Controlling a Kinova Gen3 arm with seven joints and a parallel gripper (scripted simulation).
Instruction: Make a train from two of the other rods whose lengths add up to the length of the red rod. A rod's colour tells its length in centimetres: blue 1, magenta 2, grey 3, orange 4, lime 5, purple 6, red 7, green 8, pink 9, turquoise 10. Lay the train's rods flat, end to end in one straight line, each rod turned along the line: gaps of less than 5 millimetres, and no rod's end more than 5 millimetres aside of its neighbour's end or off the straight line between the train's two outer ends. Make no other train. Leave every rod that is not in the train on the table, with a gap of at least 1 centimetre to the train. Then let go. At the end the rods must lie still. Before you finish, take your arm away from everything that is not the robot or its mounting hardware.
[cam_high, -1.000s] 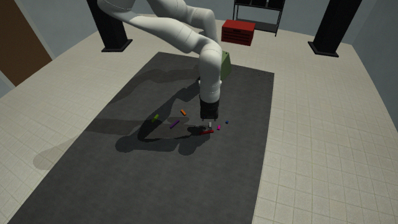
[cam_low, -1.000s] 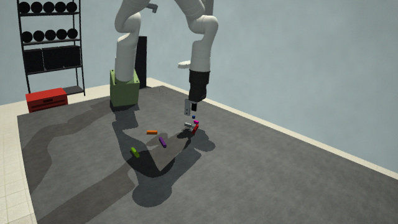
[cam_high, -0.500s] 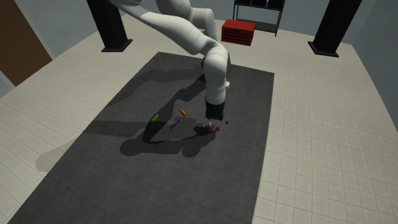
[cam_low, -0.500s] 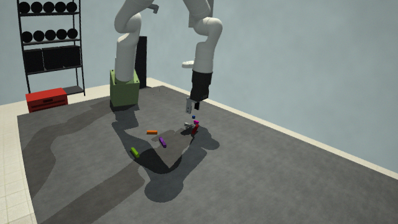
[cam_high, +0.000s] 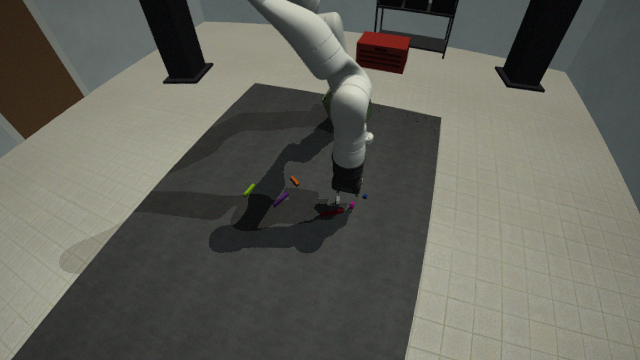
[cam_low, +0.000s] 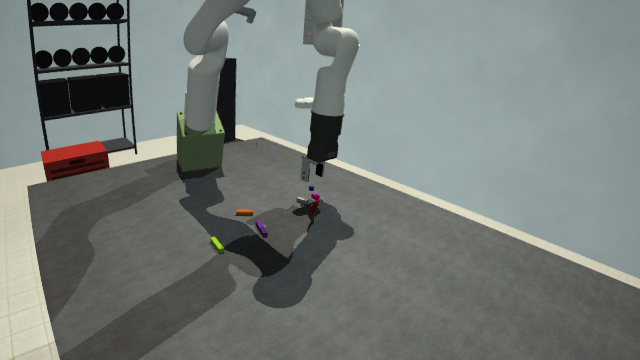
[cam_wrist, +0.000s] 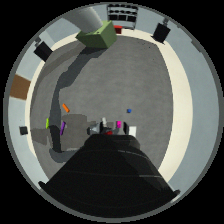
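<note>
Right now the magenta rod is 70 mm below my hand and 20 mm to the left of it. Also, from my hand: blue rod (70 mm below, 60 mm to the left, 40 mm behind); then grey rod (70 mm below, 30 mm to the right, 10 mm behind); then red rod (70 mm below, 40 mm to the right, 40 mm ahead).
</note>
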